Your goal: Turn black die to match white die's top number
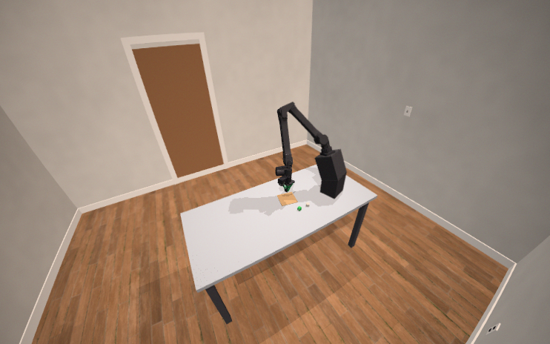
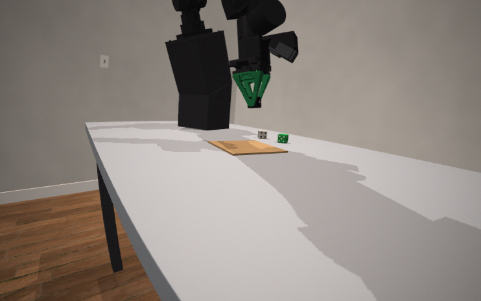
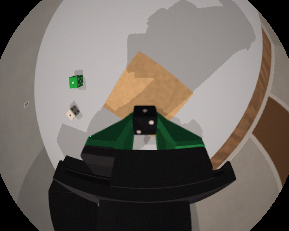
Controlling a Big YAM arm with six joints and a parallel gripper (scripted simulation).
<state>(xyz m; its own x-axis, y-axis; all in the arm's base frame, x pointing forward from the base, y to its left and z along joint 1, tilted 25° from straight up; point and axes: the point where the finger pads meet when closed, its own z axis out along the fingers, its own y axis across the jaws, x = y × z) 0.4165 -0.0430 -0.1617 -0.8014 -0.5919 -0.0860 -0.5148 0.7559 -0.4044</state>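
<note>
Right now the tan mat is 10 cm below my hand and 1 cm to the right of it. From my hand the other things lie so: black die right at my hand; green die 15 cm to the left, 9 cm below, 4 cm behind; white die 14 cm to the left, 12 cm behind, 9 cm below.
</note>
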